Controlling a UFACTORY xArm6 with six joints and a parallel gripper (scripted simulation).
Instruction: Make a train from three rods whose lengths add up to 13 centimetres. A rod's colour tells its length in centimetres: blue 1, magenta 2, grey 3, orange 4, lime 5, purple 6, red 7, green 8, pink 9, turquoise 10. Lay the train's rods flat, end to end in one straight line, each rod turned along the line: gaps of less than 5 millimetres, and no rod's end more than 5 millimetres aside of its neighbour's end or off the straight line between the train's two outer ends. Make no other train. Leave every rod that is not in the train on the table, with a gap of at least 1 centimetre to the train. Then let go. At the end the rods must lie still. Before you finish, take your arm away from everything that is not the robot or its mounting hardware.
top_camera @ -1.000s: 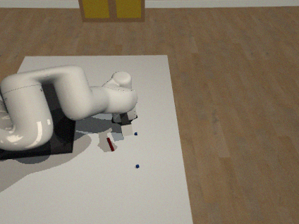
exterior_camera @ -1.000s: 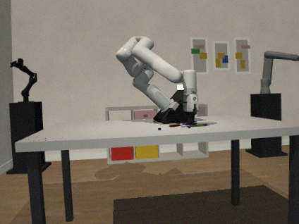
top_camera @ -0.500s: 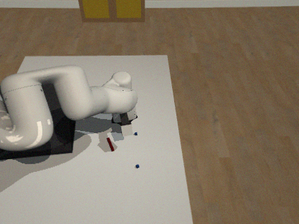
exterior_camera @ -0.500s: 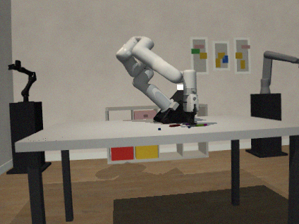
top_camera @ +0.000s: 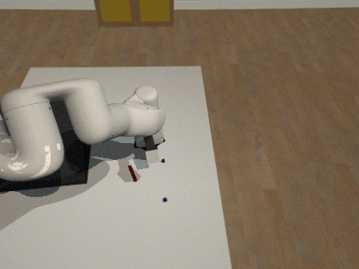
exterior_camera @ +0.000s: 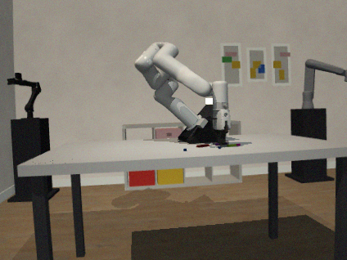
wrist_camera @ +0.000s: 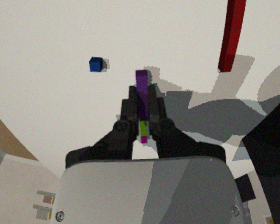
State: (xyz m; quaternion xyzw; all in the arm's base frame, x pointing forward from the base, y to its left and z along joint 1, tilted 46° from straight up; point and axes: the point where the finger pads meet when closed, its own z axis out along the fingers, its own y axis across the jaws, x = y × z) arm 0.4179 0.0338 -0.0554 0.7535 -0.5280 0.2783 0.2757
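Right now my hand is 20 mm above the purple rod. The rest, counted from my hand: magenta rod (90 mm to the left, 30 mm below, 30 mm behind); red rod (80 mm to the right, 60 mm behind, 30 mm below); lime rod (60 mm to the left, 30 mm below, 20 mm behind).
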